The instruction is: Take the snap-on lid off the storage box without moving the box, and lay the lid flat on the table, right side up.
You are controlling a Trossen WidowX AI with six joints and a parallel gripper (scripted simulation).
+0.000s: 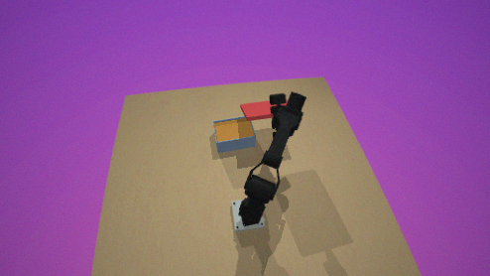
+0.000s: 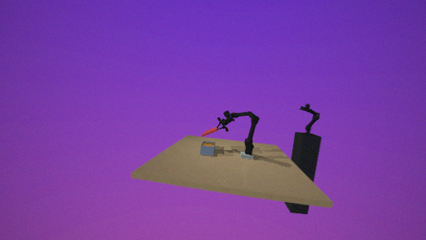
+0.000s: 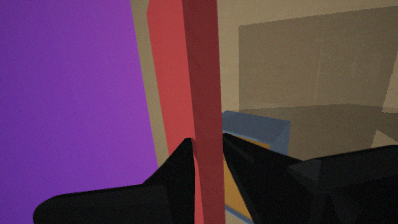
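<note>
Now: the lid 7 cm ahead of my gripper tip and 3 cm below it. Round my gripper tip: grey-blue storage box 7 cm ahead, 16 cm to the left, 18 cm below.
</note>
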